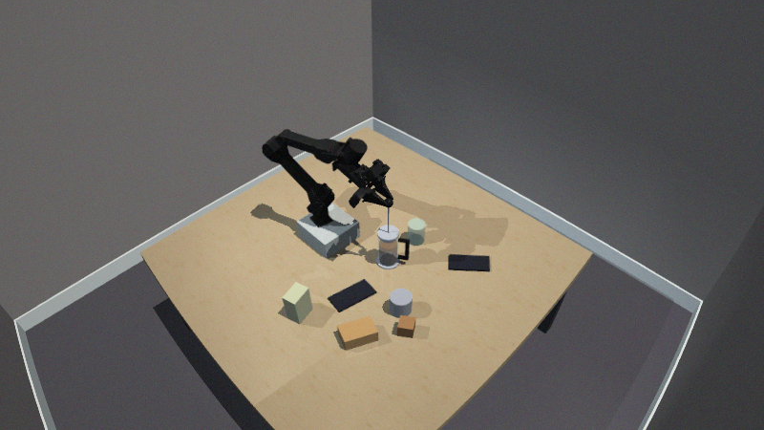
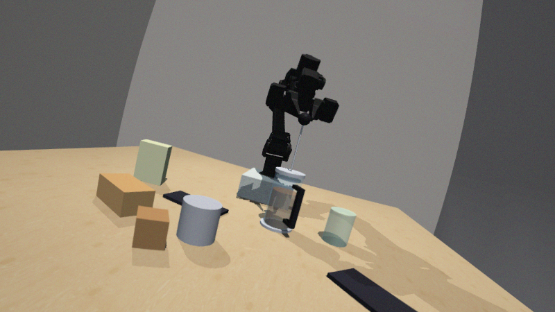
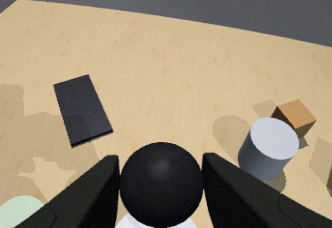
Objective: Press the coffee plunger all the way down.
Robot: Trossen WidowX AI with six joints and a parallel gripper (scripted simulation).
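My gripper tip is 10 mm short of the glass coffee press, 10 mm to the right of it and 140 mm above it. From my gripper tip the other things lie so: pale green cylinder 30 mm behind, 140 mm to the left, 230 mm below.
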